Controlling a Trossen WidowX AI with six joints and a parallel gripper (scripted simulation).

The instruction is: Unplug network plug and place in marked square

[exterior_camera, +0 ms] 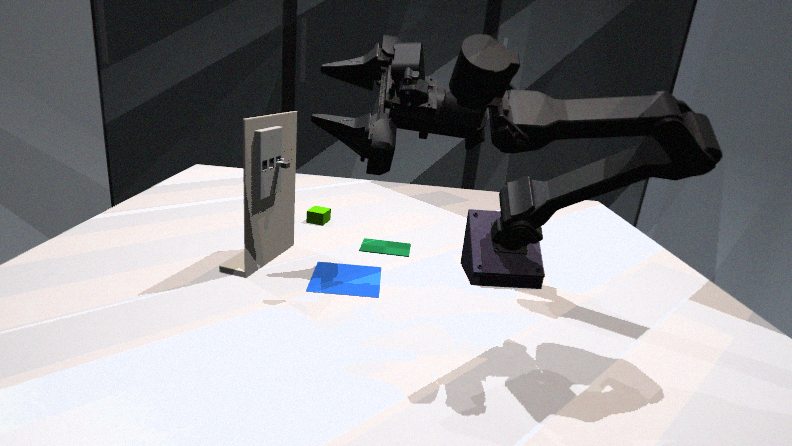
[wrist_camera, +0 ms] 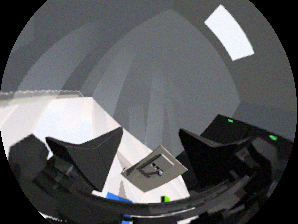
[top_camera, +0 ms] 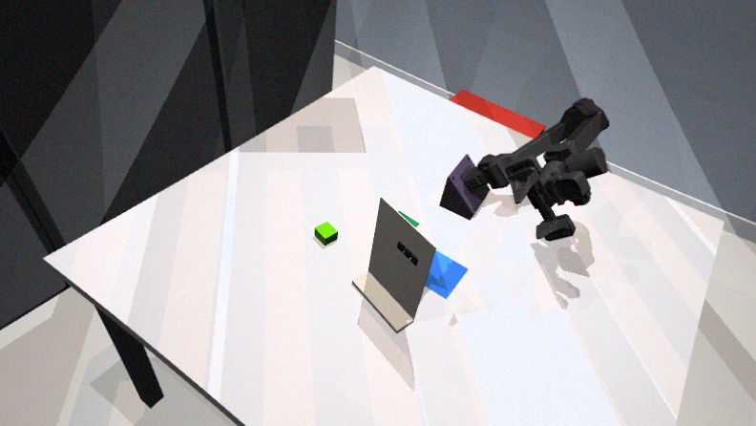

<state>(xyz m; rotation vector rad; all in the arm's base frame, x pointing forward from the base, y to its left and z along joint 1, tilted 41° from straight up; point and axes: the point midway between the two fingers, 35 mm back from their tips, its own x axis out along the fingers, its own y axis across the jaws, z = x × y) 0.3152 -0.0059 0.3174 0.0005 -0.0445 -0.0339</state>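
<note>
Now: the white network plug 20 cm to the right of my gripper tip, 14 cm below it and 8 cm ahead of it. From my gripper tip the other things lie so: green flat patch (32 cm below, 31 cm to the right, 12 cm behind); then upright panel (21 cm below, 20 cm to the right, 10 cm ahead); then blue square (32 cm below, 15 cm to the right, 5 cm behind).
</note>
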